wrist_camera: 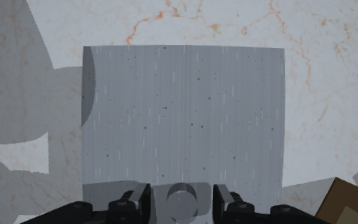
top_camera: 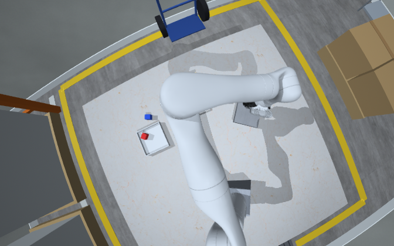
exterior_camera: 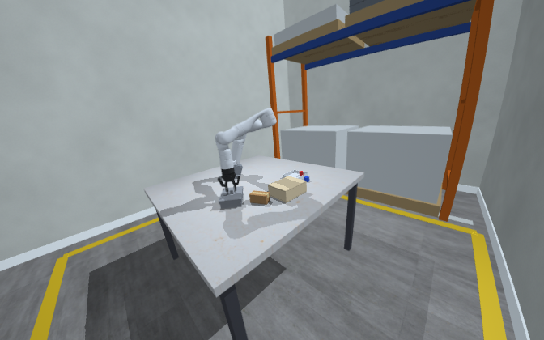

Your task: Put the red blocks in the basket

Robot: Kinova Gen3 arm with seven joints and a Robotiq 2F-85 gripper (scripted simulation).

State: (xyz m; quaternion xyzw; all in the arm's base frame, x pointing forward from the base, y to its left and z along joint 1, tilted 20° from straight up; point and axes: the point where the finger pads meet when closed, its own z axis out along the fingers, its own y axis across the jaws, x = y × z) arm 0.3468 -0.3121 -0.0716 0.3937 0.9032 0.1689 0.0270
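Now: hand 30 mm above the lid. Round my hand: light wooden cabinet (250 mm to the left, 240 mm ahead, 40 mm below); cardboard box (160 mm ahead, 80 mm to the left, 40 mm below); drawer (250 mm to the left, 230 mm ahead, 40 mm below).
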